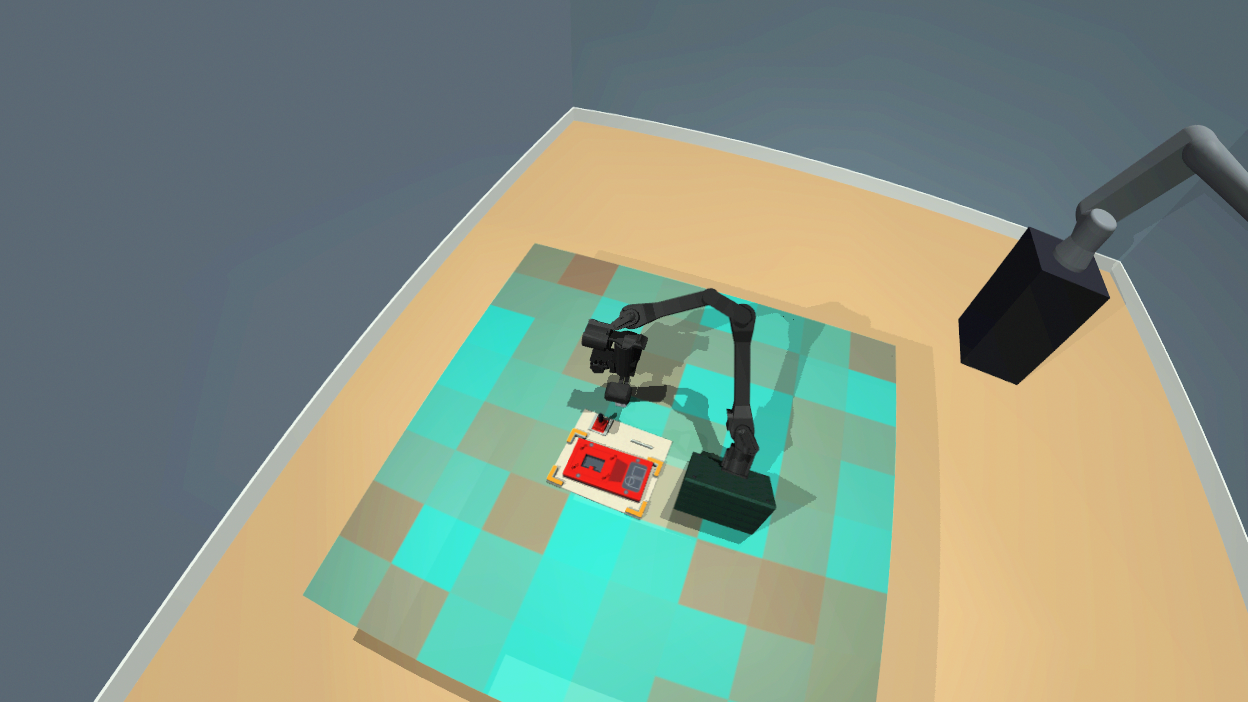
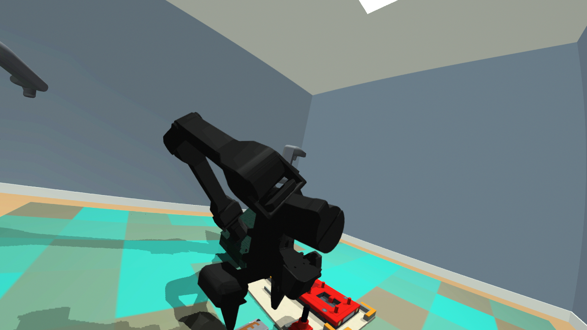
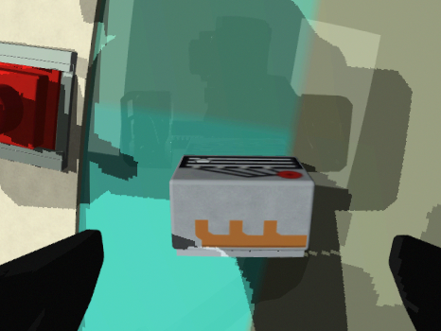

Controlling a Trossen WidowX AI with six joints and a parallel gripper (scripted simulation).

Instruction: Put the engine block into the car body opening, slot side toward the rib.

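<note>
Right now the engine block is 40 mm below my gripper tip.
</note>
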